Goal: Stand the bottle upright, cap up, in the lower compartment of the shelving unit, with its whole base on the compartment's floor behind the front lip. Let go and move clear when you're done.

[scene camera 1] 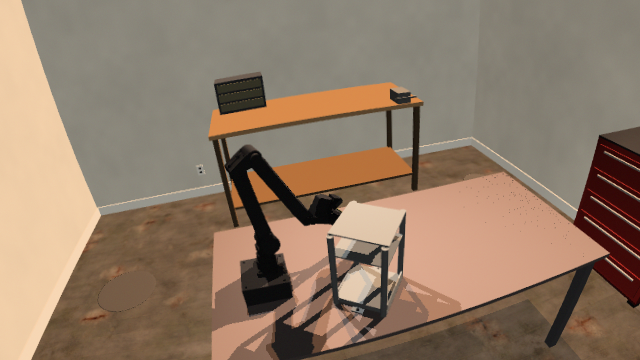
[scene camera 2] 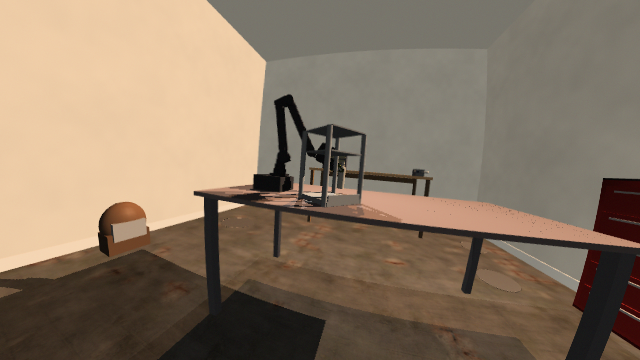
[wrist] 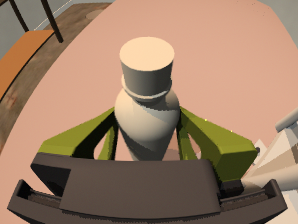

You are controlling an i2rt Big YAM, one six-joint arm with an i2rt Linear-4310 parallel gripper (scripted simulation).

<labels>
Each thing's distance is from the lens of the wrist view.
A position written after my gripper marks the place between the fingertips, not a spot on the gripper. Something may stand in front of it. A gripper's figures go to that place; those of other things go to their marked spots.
my gripper (wrist: 147, 112): 13 cm
pale bottle (wrist: 147, 111): 9 cm
</labels>
